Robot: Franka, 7 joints.
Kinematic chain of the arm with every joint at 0, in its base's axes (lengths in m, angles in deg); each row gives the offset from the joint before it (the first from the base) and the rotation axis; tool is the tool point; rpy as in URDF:
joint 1: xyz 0 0 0.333 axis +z
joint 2: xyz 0 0 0 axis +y
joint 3: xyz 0 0 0.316 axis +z
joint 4: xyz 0.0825 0 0 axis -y
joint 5: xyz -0.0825 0 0.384 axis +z
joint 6: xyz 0 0 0 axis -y
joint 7: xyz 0.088 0 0 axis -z
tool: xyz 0 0 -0.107 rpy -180 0 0
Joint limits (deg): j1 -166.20..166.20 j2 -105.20..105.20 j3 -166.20..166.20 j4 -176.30..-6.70 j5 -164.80..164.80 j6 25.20..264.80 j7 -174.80..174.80
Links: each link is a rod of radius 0.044 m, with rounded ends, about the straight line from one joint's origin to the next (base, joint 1, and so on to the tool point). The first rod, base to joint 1, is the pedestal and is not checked.
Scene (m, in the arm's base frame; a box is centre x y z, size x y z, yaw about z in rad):
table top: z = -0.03
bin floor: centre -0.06 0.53 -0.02 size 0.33 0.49 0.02 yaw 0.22
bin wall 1: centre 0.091 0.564 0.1 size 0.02 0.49 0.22 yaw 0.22
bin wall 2: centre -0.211 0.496 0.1 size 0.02 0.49 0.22 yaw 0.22
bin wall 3: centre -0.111 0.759 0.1 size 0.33 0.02 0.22 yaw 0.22
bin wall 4: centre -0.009 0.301 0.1 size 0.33 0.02 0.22 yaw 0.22
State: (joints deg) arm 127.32 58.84 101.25 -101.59 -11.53 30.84 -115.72
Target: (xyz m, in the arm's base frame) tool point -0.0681 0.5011 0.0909
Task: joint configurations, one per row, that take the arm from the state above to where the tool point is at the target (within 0.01 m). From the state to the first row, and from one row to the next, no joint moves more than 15 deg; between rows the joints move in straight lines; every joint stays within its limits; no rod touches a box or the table.
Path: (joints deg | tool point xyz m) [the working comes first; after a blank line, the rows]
Joints at the target: 67.70 73.57 44.59 -78.95 -31.28 35.98 -115.72
Straight joint move there: touches bin wall 2.

1: 114.06 56.25 91.96 -98.97 -14.33 29.71 -115.72 | -0.4510 0.0113 0.4409
2: 100.80 53.65 82.68 -96.35 -17.13 28.58 -115.72 | -0.4390 0.1665 0.4027
3: 87.55 51.06 73.39 -93.73 -19.92 27.46 -115.72 | -0.3664 0.3157 0.3714
4: 74.29 48.47 64.11 -91.11 -22.72 26.33 -115.72 | -0.2378 0.4345 0.3492
5: 61.03 45.88 54.82 -88.48 -25.52 25.20 -115.72 | -0.0681 0.5011 0.3374
6: 64.36 59.72 49.70 -83.72 -28.40 30.59 -115.72 | -0.0635 0.5165 0.2191
7: 67.70 73.57 44.59 -78.95 -31.28 35.98 -115.72 | -0.0682 0.5011 0.0909

